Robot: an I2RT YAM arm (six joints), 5 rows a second.
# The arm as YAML. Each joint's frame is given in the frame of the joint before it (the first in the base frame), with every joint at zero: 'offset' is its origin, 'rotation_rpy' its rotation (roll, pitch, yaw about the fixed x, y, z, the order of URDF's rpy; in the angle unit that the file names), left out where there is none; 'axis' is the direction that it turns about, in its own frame. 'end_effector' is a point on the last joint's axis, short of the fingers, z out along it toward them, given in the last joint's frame.
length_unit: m
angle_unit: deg
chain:
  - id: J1
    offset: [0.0, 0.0, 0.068]
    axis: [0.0, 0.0, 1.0]
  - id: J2
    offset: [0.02, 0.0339, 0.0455]
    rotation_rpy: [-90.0, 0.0, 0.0]
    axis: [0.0, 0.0, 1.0]
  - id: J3
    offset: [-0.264, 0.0, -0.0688]
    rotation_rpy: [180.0, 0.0, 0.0]
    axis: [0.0, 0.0, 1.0]
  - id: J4
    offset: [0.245, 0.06, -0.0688]
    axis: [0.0, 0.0, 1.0]
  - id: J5
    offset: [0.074, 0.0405, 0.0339]
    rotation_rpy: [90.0, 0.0, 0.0]
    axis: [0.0, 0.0, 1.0]
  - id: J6
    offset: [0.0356, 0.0, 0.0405]
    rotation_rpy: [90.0, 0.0, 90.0]
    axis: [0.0, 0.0, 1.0]
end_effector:
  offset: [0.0, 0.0, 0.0]
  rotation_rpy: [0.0, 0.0, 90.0]
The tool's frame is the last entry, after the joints.
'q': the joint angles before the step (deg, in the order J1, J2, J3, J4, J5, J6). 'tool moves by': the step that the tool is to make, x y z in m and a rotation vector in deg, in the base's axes. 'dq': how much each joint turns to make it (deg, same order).
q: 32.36, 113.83, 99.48, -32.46, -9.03, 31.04
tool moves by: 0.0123, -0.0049, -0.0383, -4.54, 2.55, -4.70
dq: -1.00, 3.72, -1.99, 1.28, 4.32, 1.16
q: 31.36, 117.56, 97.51, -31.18, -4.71, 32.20
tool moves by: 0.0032, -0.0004, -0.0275, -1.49, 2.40, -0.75
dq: -0.22, 2.37, -1.99, 1.57, 0.34, 0.40
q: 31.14, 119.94, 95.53, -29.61, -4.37, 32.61
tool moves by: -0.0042, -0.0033, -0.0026, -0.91, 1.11, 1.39
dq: -0.14, -0.61, -1.15, -0.99, -0.71, -1.37
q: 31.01, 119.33, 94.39, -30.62, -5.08, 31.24
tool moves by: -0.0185, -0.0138, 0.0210, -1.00, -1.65, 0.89
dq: -0.24, -6.19, -4.43, -1.01, 0.75, -1.91
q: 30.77, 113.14, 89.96, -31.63, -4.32, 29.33
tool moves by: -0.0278, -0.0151, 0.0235, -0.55, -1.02, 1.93
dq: 0.16, -7.79, -5.23, -2.13, -0.22, -2.03
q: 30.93, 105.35, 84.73, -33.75, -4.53, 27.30
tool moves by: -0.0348, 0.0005, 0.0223, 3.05, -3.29, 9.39
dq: 2.33, -7.88, -5.50, 1.40, -4.96, -5.13
